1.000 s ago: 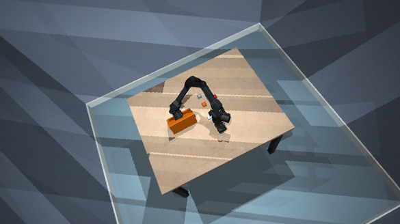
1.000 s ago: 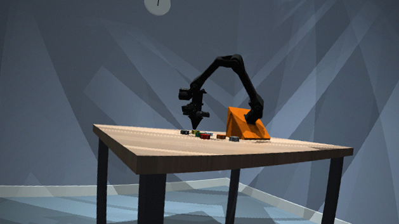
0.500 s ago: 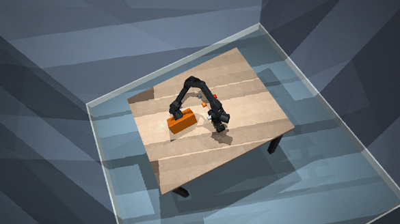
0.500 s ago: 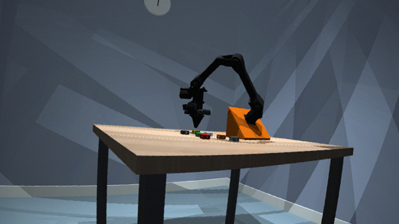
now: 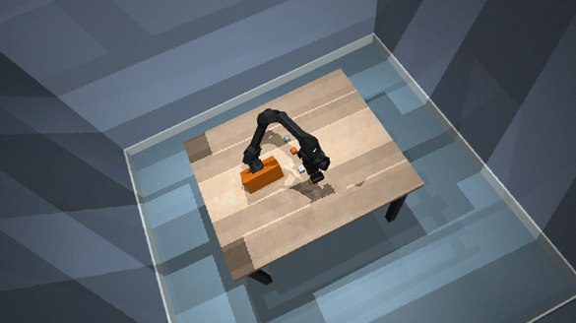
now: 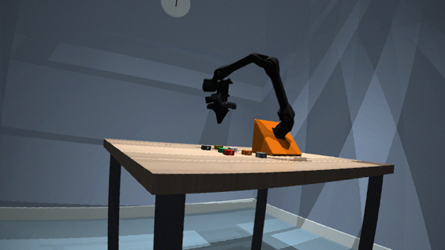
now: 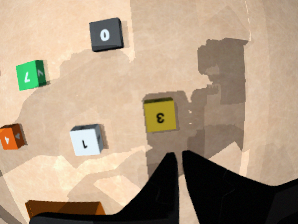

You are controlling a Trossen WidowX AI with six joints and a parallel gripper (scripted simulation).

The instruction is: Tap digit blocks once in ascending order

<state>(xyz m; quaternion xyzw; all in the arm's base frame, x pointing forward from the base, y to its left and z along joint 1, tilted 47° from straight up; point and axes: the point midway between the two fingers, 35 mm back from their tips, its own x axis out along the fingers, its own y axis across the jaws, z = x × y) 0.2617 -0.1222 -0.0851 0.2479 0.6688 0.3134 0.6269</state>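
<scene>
My gripper tip is now 22 cm to the right of the orange block, 12 cm above it and 3 cm past it. Round my gripper tip: yellow block (12 cm below, 1 cm behind); then black block (12 cm below, 8 cm ahead, 6 cm to the left); then white block (12 cm below, 9 cm to the left, 3 cm behind).
</scene>
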